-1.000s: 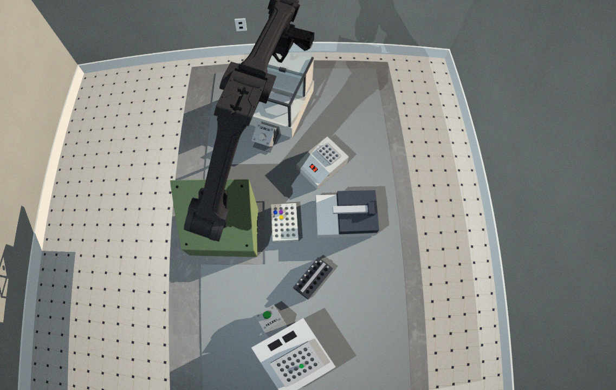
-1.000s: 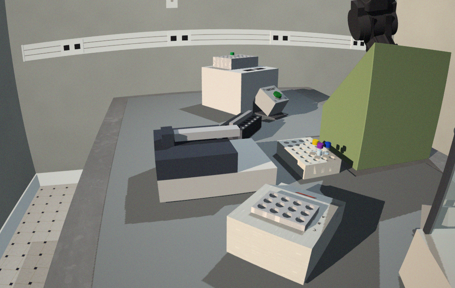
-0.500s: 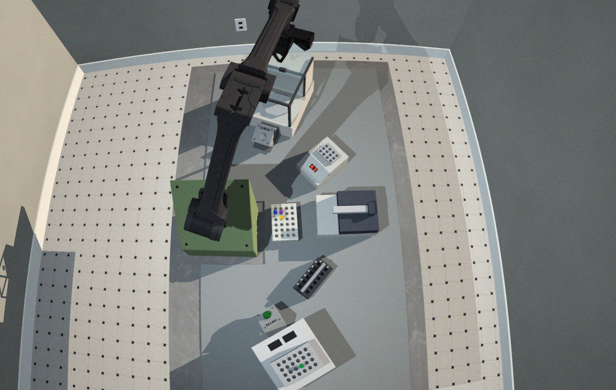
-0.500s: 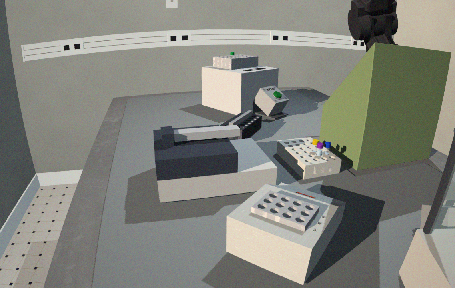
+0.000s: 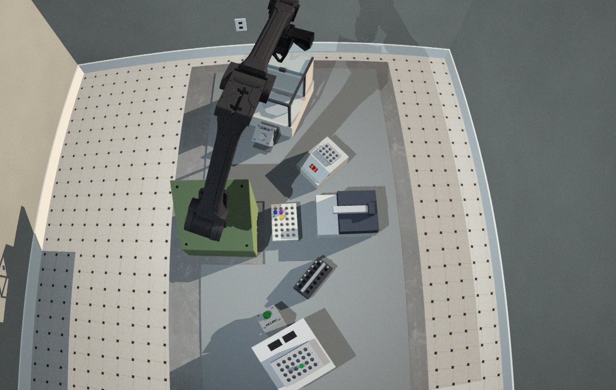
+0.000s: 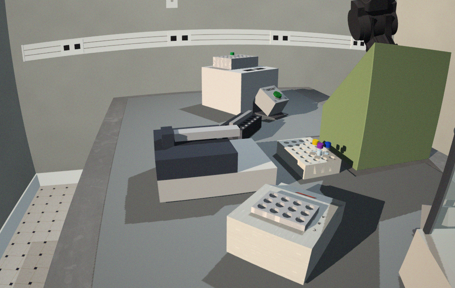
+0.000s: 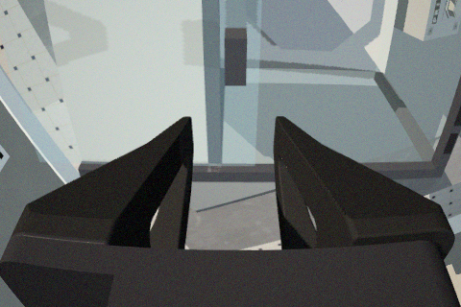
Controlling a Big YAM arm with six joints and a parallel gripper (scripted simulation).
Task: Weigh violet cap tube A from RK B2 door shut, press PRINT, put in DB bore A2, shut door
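My hand is 500 mm to the left of the tube rack RK, 260 mm above it and 60 mm short of it. Round my hand: octagonal balance pan: 200 mm below, 60 mm to the right, 10 mm behind; dry block DB: 270 mm to the right, 250 mm below, 170 mm ahead; spectrophotometer SP: 460 mm to the right, 270 mm ahead, 210 mm below.
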